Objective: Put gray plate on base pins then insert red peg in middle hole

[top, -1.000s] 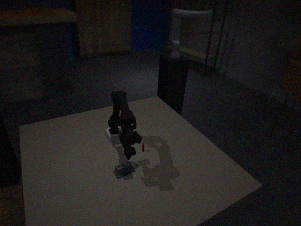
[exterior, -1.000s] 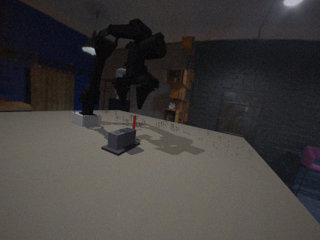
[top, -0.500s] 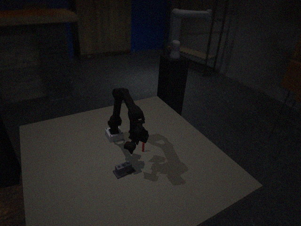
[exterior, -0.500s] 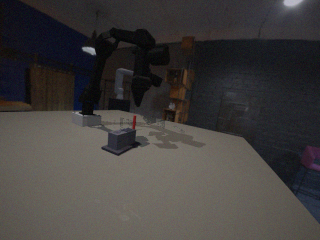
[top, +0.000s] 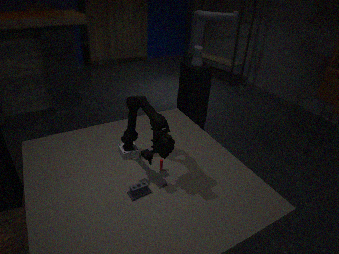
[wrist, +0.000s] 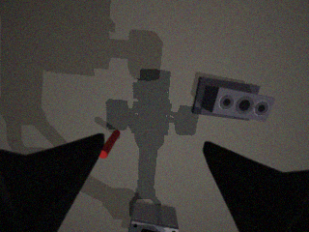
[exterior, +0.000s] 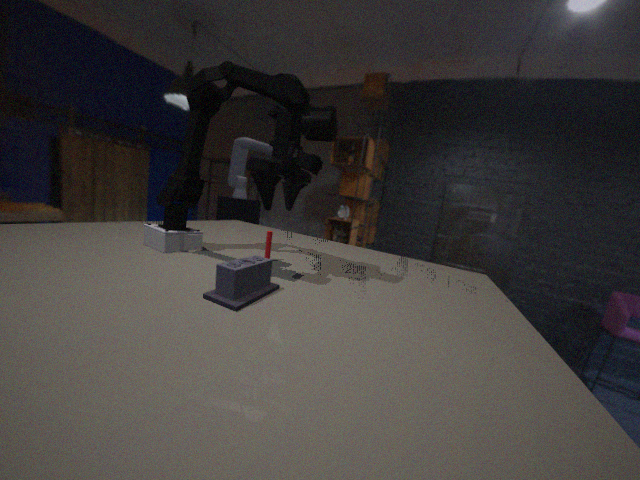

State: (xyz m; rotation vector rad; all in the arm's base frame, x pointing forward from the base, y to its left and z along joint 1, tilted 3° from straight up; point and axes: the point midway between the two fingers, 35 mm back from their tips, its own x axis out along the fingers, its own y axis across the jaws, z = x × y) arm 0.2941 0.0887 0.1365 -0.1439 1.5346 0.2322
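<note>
The red peg lies 10 cm below my gripper tip, 8 cm behind it and 6 cm to the left of it. From my gripper tip the other things lie so: dark flat base 14 cm below, 13 cm to the right, 6 cm ahead; gray plate 13 cm to the right, 10 cm below, 6 cm ahead.
</note>
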